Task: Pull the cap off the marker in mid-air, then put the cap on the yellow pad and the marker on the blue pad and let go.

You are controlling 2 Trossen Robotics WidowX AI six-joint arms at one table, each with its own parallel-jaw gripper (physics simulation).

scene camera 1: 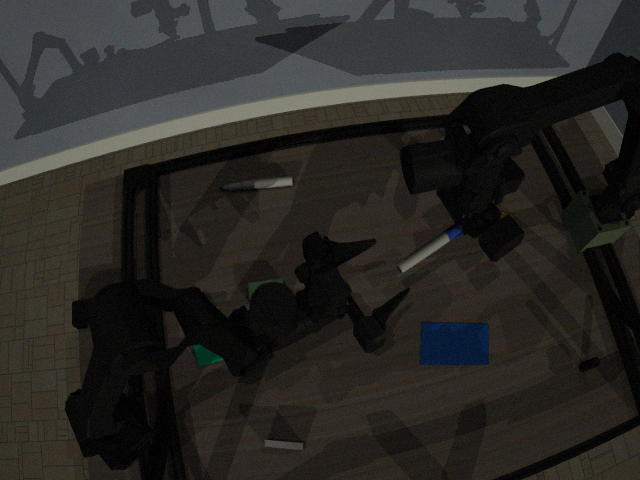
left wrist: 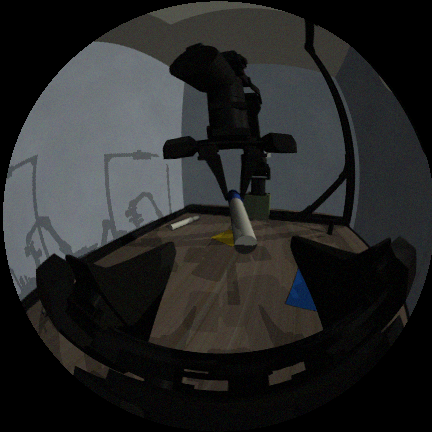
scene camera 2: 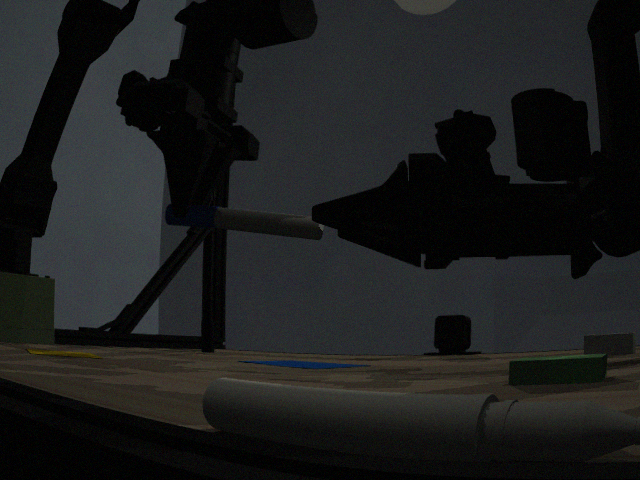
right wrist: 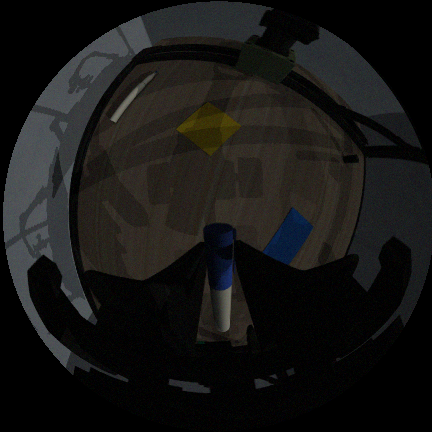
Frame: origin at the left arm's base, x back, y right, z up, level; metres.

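Where they show: left gripper, fingertip midpoint: (scene camera 1: 392,264) (left wrist: 234,245) (scene camera 2: 326,223) (right wrist: 215,330); right gripper, fingertip midpoint: (scene camera 1: 461,227) (left wrist: 234,199) (scene camera 2: 185,219) (right wrist: 219,246); left arm's base, link origin: (scene camera 1: 111,429); right arm's base, link origin: (scene camera 1: 605,208) (left wrist: 257,193) (scene camera 2: 11,275) (right wrist: 272,46).
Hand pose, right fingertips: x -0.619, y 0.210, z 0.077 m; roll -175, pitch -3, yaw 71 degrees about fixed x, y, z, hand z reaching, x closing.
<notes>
Each offset is from my right fingertips to the top centre of the thing.
The marker has a white body @[dy -0.018, dx +0.051, dz +0.010 m] (scene camera 1: 424,253) (scene camera 2: 268,223) (left wrist: 242,222) (right wrist: 221,310) and a blue cap @[dy -0.003, dx +0.008, dz +0.014 m] (scene camera 1: 454,231) (scene camera 2: 191,215) (left wrist: 234,195) (right wrist: 219,260) on its end. My right gripper (right wrist: 219,246) is shut on the cap and holds the marker in mid-air, its white end toward my left gripper. My left gripper (scene camera 1: 391,266) (left wrist: 234,245) is open and empty, close to the white end but not around it. The blue pad @[dy +0.110, dx +0.111, dz -0.130 m] (scene camera 1: 454,343) (scene camera 2: 305,364) (left wrist: 301,294) (right wrist: 290,237) and the yellow pad @[dy +0.046, dx -0.135, dz -0.130 m] (scene camera 2: 64,353) (left wrist: 223,237) (right wrist: 208,128) lie on the table; my right arm mostly hides the yellow one in scene camera 1.
A white pen-shaped object @[dy -0.366, dx +0.108, dz -0.112 m] (scene camera 1: 273,183) lies at the upper left of scene camera 1. Another white pen @[dy -0.059, dx -0.288, dz -0.112 m] (left wrist: 184,223) (right wrist: 131,100) lies near the table edge. A small white block @[dy +0.002, dx +0.428, dz -0.109 m] (scene camera 1: 284,444) lies at the bottom. Green objects (scene camera 1: 207,355) (scene camera 2: 558,369) lie near my left arm.
</notes>
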